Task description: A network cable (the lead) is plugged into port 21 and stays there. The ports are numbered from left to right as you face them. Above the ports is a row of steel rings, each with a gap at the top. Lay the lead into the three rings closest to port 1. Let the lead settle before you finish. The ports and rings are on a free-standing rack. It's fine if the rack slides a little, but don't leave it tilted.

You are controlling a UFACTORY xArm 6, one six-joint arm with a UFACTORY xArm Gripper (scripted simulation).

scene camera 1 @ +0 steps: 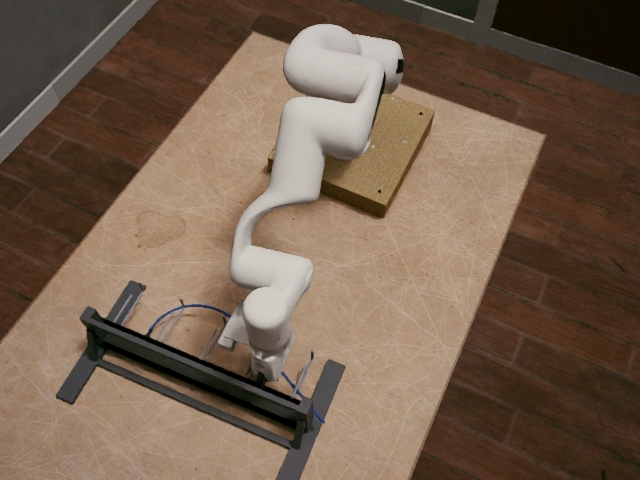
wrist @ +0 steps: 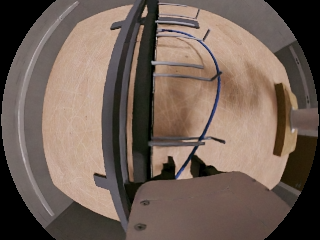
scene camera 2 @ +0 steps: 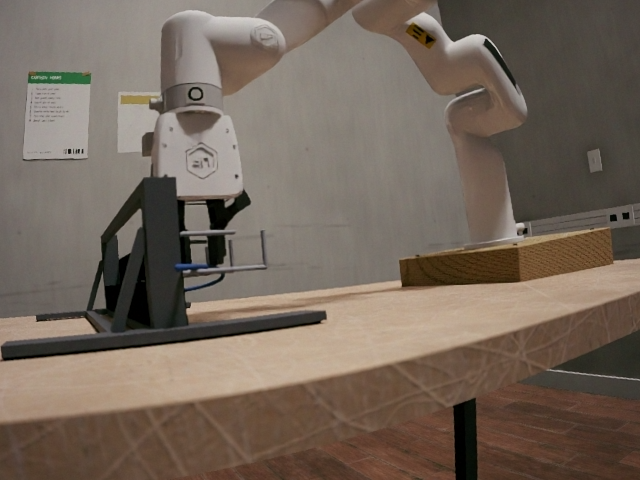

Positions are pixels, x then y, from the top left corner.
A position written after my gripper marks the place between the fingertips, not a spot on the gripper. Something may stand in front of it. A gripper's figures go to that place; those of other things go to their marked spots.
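I see my gripper [scene camera 2: 201, 266], which is 54 cm from the lens. There is a dark grey rack [scene camera 2: 158, 307] as well, and it is 42 cm from the lens.
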